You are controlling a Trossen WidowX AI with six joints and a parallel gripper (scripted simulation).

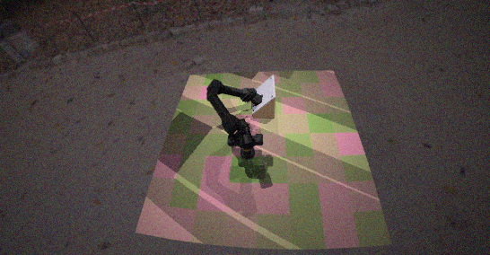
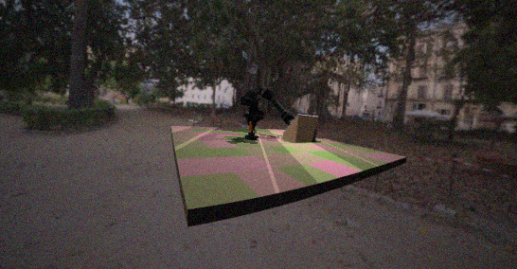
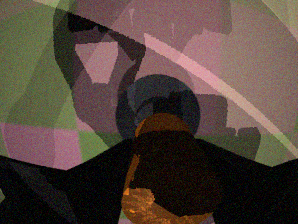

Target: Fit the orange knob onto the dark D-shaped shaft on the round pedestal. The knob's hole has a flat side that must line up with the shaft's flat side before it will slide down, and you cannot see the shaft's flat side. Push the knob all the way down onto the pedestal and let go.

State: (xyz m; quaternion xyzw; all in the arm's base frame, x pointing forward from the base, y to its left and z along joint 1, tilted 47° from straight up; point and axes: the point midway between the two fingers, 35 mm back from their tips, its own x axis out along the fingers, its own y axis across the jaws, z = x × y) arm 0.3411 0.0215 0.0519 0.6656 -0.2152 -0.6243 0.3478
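My gripper tip is 20 mm below the orange knob. The rest, counted from my gripper tip: round dark pedestal: 40 mm below.
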